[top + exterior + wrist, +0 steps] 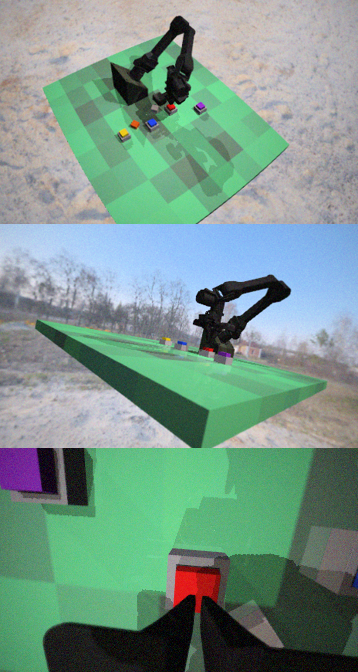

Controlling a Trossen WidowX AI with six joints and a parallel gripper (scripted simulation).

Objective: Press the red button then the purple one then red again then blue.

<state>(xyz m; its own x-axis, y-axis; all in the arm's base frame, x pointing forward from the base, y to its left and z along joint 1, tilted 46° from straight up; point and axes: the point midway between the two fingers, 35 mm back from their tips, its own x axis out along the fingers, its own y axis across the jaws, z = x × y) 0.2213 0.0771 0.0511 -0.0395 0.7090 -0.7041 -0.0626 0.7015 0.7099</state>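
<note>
Now: the red button 2 cm below my gripper tip. The rest, counted from my gripper tip: purple button (7 cm ahead, 13 cm to the left, 2 cm below); blue button (3 cm ahead, 13 cm to the right, 2 cm below); orange block (1 cm behind, 20 cm to the right, 4 cm below).
</note>
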